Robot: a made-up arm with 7 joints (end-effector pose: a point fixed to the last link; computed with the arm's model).
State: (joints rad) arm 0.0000 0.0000 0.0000 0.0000 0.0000 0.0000 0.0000
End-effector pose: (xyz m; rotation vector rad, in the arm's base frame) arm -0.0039 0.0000 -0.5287 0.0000 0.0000 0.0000
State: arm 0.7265 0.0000 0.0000 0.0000 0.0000 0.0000 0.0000
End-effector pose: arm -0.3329 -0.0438 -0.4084 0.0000 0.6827 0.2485
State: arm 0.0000 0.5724 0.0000 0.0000 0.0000 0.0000 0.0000
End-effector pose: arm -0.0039 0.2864 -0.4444 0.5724 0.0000 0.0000
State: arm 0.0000 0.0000 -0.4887 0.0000 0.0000 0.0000 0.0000
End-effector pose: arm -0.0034 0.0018 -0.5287 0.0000 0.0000 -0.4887
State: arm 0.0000 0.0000 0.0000 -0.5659 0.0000 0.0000 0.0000
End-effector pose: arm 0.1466 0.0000 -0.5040 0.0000 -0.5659 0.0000
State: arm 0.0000 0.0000 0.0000 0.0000 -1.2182 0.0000 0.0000
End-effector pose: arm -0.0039 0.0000 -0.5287 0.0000 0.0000 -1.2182
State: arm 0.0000 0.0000 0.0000 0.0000 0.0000 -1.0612 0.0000
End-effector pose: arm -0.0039 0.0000 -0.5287 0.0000 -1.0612 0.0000
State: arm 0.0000 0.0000 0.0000 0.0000 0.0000 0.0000 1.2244
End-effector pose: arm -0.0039 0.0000 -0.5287 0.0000 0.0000 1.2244
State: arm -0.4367 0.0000 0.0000 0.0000 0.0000 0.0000 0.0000
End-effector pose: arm 0.2066 -0.0154 -0.4864 0.0000 -0.4104 -0.1494
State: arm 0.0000 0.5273 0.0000 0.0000 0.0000 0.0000 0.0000
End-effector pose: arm -0.0039 0.2660 -0.4569 0.5273 0.0000 0.0000
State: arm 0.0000 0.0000 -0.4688 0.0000 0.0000 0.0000 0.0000
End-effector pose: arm -0.0035 0.0018 -0.5287 0.0000 0.0000 -0.4688
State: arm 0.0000 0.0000 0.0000 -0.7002 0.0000 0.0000 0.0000
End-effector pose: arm 0.1785 0.0000 -0.4860 0.0000 -0.7002 0.0000
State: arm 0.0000 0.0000 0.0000 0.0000 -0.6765 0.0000 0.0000
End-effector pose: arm -0.0039 0.0000 -0.5287 0.0000 0.0000 -0.6765
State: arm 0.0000 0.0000 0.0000 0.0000 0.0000 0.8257 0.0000
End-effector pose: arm -0.0039 0.0000 -0.5287 0.0000 0.8257 0.0000
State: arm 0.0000 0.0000 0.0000 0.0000 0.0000 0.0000 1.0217
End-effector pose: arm -0.0039 0.0000 -0.5287 0.0000 0.0000 1.0217
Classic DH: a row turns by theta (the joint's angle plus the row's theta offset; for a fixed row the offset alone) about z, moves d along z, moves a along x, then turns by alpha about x. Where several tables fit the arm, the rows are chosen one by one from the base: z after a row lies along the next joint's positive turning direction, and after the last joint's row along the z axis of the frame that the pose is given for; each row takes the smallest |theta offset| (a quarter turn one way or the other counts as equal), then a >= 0, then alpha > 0; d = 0 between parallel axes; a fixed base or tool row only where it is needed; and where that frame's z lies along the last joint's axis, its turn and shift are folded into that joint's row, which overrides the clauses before.
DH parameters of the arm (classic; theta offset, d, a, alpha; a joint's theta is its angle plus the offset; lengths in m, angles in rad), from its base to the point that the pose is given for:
base (fixed): 0 0 0 -1.2217
joint 1: 1.5708 0 0 1.5708
joint 2: 1.2217 0 0 -1.5708
joint 3: -1.5708 -0.2576 0.0289 -1.5708
joint 4: 0 0 -0.0328 1.5708
joint 5: 0 -0.2711 0 -1.5708
joint 6: 0 0 0 1.5708
joint 7: 0 0 0 0

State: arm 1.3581 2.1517 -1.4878 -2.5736 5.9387 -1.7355 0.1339
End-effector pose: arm -0.1778 0.1053 -0.0208 -1.6821 -0.9262 0.3129
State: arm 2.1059 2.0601 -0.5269 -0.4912 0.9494 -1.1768 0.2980
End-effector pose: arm -0.0496 0.5188 0.0834 0.2522 0.3764 -0.9629
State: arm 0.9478 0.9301 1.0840 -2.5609 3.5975 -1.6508 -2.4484
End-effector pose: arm 0.1035 0.1825 0.0199 0.9057 -0.6663 0.6768
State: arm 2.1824 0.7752 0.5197 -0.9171 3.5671 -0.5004 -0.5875
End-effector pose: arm -0.4084 0.2528 0.1439 2.2639 -0.8360 1.9754
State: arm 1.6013 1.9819 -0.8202 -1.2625 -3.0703 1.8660 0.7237
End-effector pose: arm -0.1851 0.4227 -0.0415 0.0168 1.7103 2.5979
